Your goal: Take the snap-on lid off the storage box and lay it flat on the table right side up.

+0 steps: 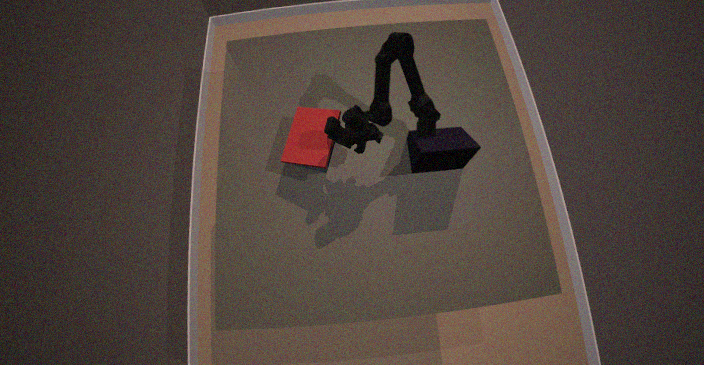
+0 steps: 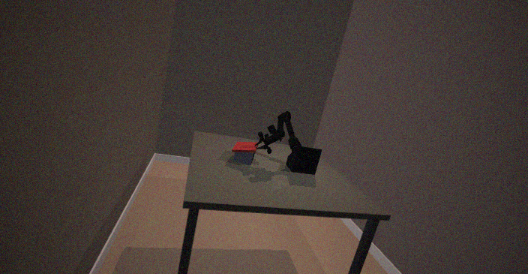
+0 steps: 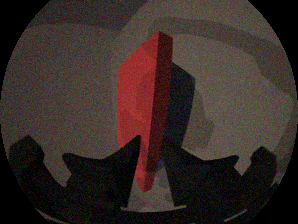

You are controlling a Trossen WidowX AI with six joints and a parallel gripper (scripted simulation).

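Right now the red lid is 80 mm ahead of my gripper tip, 10 mm to the right of it and 10 mm below it. Round my gripper tip: blue storage box: 70 mm below, 70 mm ahead, 10 mm to the right.
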